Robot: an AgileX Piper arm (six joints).
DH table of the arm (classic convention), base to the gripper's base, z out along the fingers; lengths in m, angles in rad. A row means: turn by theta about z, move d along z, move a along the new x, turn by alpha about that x. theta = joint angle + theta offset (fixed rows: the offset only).
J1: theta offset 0  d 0.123  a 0  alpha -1.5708
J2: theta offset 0.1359  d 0  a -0.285  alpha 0
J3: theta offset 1.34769  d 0  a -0.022  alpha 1.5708
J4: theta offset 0  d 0.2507  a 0  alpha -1.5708
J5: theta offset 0  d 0  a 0  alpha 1.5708
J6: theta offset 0  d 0.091  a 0  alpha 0
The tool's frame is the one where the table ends.
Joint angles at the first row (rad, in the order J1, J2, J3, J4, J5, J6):
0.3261, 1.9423, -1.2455, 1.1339, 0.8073, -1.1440
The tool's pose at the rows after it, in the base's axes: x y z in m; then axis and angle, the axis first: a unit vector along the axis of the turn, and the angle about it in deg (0 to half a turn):
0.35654 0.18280 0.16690 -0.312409 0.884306 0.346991 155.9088
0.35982 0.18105 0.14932 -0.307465 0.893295 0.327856 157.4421
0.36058 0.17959 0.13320 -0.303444 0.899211 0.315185 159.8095
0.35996 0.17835 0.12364 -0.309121 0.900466 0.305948 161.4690
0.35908 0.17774 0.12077 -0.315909 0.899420 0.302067 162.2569
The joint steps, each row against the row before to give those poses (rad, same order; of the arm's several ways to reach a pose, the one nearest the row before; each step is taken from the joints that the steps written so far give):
0.0051, 0.0489, 0.0000, -0.0216, -0.0350, 0.0095
-0.0001, 0.0398, -0.0001, -0.0293, -0.0319, 0.0123
0.0001, 0.0365, 0.0001, -0.0331, -0.0111, 0.0222
0.0000, 0.0210, 0.0000, -0.0314, 0.0000, 0.0081
0.0000, 0.0058, -0.0002, -0.0191, 0.0058, 0.0015

